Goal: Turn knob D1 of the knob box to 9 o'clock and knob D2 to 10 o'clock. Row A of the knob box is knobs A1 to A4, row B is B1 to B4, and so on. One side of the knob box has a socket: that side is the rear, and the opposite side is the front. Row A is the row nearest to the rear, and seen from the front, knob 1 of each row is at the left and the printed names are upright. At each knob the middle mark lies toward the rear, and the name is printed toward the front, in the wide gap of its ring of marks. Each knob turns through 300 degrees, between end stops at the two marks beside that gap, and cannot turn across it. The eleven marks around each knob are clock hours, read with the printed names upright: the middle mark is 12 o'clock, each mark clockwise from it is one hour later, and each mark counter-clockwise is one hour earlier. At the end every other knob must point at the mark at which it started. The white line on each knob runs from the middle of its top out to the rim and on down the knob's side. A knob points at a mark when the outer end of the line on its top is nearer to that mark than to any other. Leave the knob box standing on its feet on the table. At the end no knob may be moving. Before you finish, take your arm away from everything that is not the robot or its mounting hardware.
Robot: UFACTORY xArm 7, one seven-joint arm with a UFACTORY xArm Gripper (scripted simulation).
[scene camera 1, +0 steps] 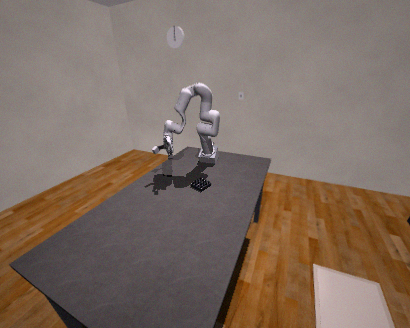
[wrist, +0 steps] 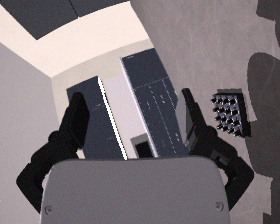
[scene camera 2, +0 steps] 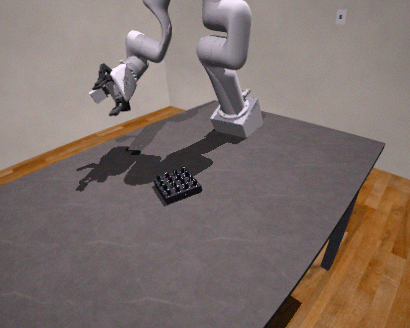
Labels:
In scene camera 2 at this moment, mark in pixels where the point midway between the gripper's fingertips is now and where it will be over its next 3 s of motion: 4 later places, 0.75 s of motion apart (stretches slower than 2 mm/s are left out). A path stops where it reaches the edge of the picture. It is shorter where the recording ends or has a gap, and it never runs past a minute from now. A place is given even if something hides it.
My gripper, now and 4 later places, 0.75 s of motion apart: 104,102; 125,122; 148,141; 156,148; 162,154

